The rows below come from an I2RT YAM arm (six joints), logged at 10 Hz.
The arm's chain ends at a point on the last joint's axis. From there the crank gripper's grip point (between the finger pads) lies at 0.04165 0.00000 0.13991 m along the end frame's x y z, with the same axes.
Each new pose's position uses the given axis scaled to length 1; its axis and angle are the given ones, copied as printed.
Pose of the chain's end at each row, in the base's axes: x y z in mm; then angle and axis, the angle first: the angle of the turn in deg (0 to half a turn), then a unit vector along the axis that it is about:
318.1, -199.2, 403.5, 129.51, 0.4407, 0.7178, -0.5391
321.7, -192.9, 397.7, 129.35, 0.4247, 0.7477, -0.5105
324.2, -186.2, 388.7, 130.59, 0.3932, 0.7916, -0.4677
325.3, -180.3, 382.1, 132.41, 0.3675, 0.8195, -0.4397
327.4, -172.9, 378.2, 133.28, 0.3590, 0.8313, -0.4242
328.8, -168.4, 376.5, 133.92, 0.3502, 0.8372, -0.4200
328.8, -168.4, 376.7, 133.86, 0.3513, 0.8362, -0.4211
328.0, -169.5, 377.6, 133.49, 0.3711, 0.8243, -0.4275
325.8, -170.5, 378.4, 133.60, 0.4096, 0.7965, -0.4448
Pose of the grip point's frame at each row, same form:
327.9, -331.1, 341.8, 129.51, 0.4407, 0.7178, -0.5391
338.9, -320.9, 329.7, 129.35, 0.4247, 0.7477, -0.5105
349.4, -306.9, 310.5, 130.59, 0.3932, 0.7916, -0.4677
353.4, -295.2, 296.6, 132.41, 0.3675, 0.8195, -0.4397
356.7, -284.5, 288.8, 133.28, 0.3590, 0.8313, -0.4242
358.1, -278.9, 285.8, 133.92, 0.3502, 0.8372, -0.4200
358.0, -279.2, 286.2, 133.86, 0.3513, 0.8362, -0.4211
355.2, -281.8, 288.4, 133.49, 0.3711, 0.8243, -0.4275
346.5, -286.2, 291.8, 133.60, 0.4096, 0.7965, -0.4448

